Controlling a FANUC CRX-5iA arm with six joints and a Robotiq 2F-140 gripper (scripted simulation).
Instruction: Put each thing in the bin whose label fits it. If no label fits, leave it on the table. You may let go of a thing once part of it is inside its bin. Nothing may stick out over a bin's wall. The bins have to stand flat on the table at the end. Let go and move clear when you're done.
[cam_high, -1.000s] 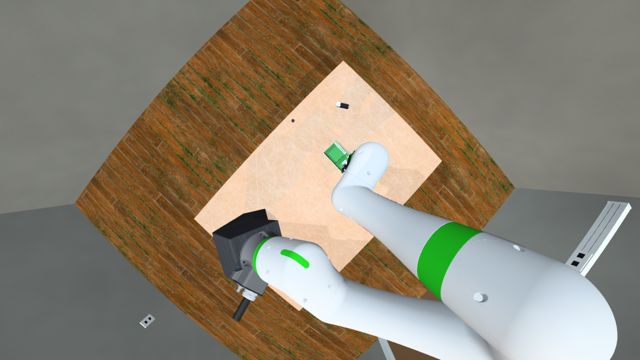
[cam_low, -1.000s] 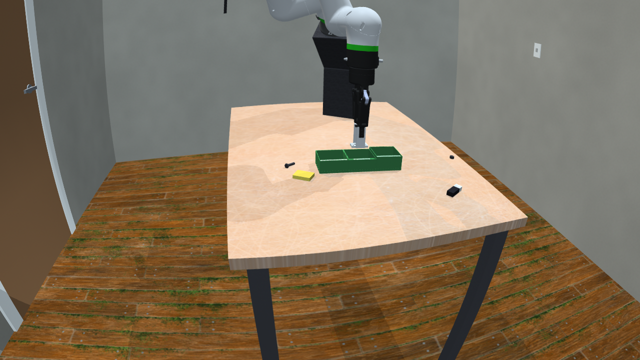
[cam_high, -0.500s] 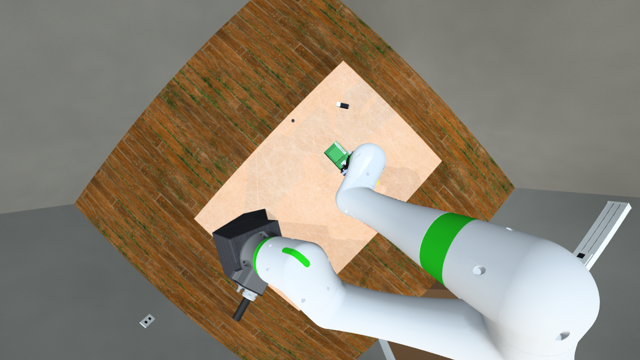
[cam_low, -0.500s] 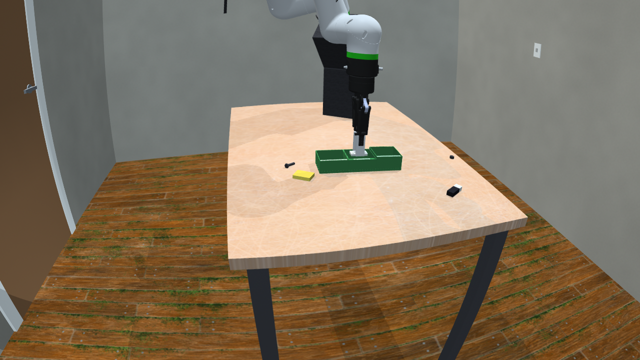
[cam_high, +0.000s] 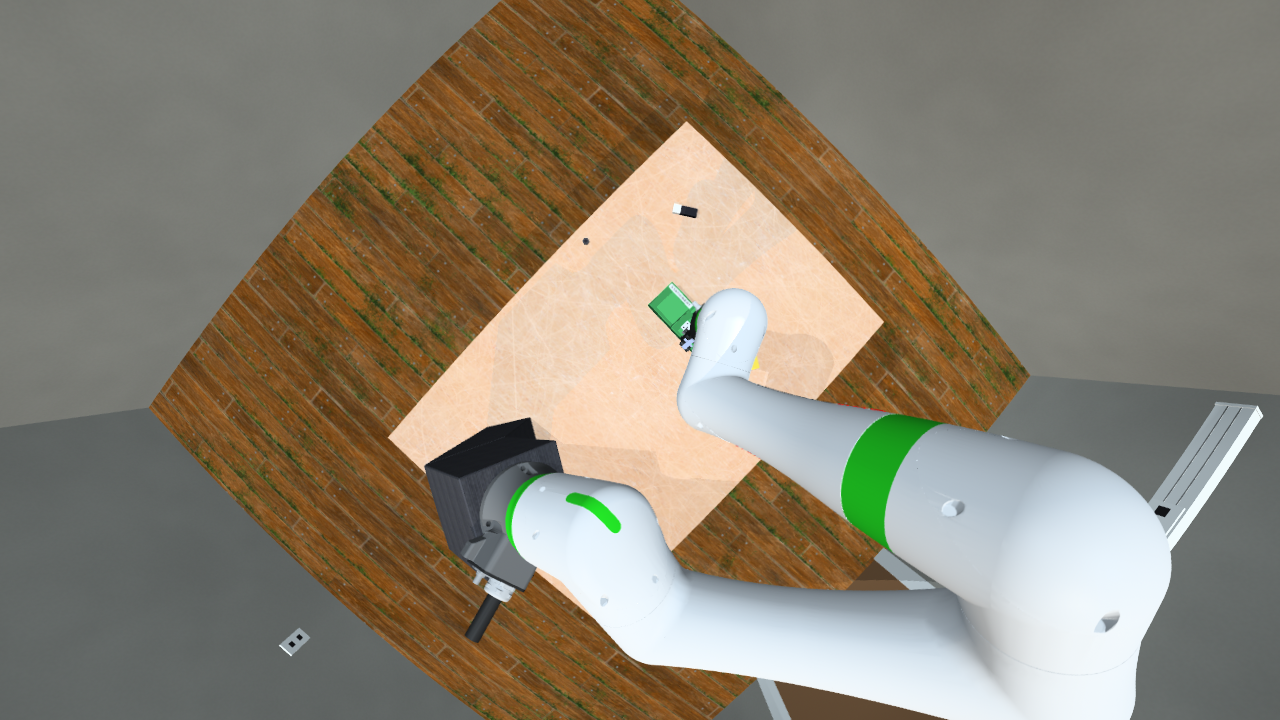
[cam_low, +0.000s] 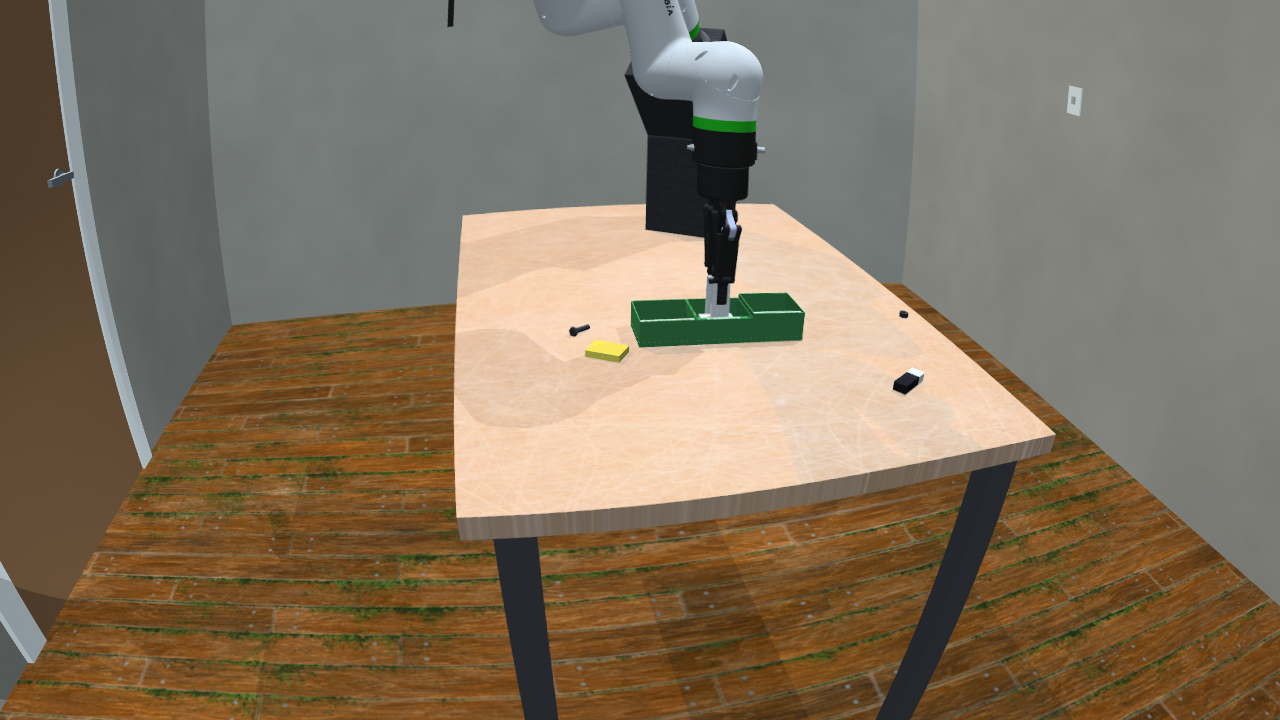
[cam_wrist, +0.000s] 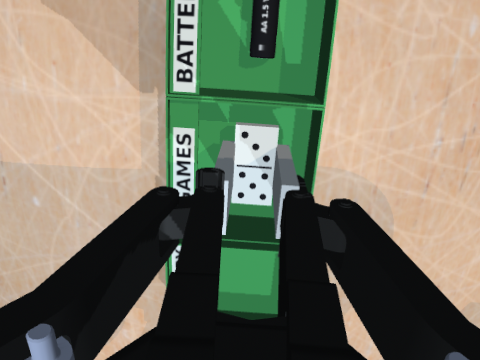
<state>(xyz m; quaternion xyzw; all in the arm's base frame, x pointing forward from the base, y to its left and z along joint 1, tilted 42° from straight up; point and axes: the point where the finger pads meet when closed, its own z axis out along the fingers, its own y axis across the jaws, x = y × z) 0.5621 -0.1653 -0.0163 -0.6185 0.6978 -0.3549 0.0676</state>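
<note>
Right now the green three-part bin is 3 cm below my hand and 1 cm ahead of it. The rest, counted from my hand: yellow pad 18 cm to the right, 4 cm below, 2 cm ahead; black battery 8 cm to the right, 4 cm below, 2 cm behind; white domino 3 cm below.
</note>
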